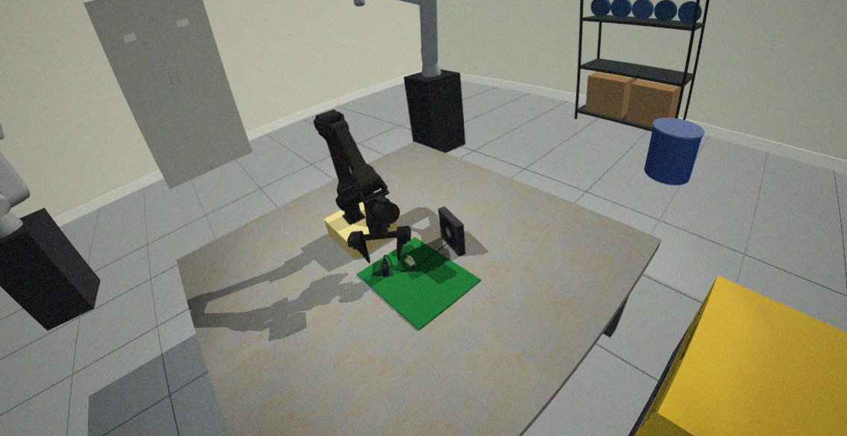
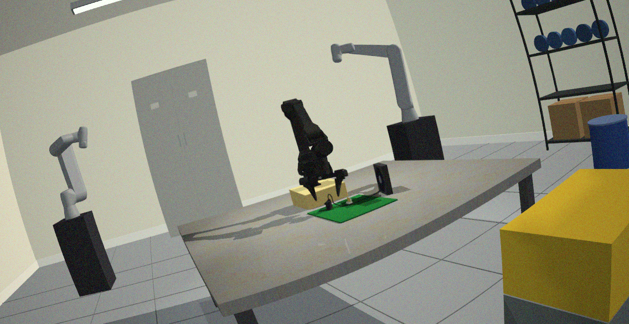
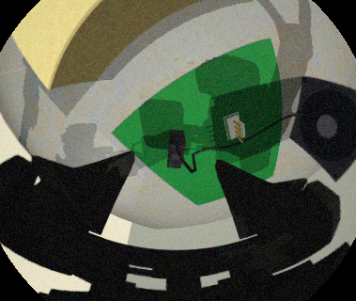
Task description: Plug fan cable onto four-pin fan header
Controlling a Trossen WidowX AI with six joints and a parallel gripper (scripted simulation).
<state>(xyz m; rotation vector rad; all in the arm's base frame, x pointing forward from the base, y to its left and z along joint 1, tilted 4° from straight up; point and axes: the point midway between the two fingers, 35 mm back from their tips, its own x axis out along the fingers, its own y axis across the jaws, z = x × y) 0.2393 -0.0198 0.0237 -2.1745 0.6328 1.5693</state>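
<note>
Now: the dark plug 10 mm ahead of my gripper tip and 30 mm below it. Round my gripper tip: green board 90 mm ahead, 60 mm to the left, 60 mm below; then black fan 40 mm ahead, 220 mm to the left, 10 mm above; then four-pin fan header 20 mm ahead, 80 mm to the left, 50 mm below.
</note>
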